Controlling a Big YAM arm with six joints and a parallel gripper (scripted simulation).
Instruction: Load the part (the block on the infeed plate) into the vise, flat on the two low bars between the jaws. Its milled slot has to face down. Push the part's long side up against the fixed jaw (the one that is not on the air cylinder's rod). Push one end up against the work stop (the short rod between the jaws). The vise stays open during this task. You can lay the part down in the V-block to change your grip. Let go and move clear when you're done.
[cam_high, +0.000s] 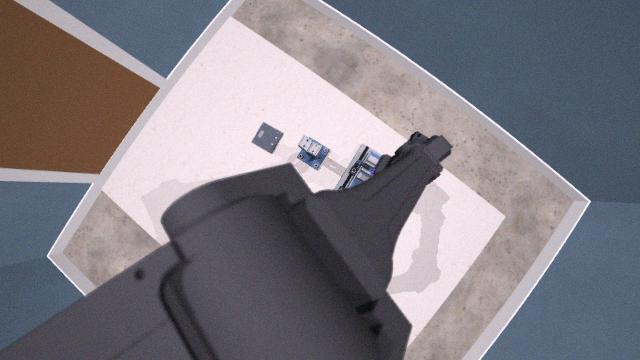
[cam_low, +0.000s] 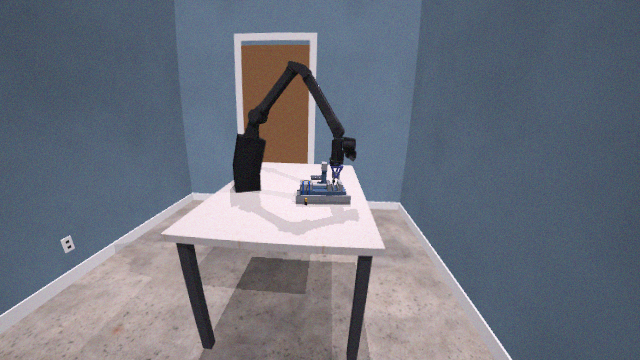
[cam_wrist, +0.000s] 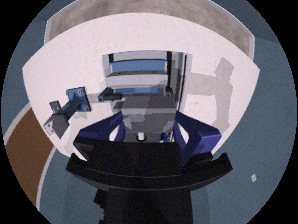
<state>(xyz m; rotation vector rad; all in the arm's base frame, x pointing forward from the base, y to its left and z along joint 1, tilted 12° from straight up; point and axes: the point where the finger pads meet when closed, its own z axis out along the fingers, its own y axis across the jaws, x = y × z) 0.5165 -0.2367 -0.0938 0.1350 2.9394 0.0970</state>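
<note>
Now: hand 10 mm above the part. Also, from my hand: dark square plate: 40 mm behind, 430 mm to the left, 140 mm below.
</note>
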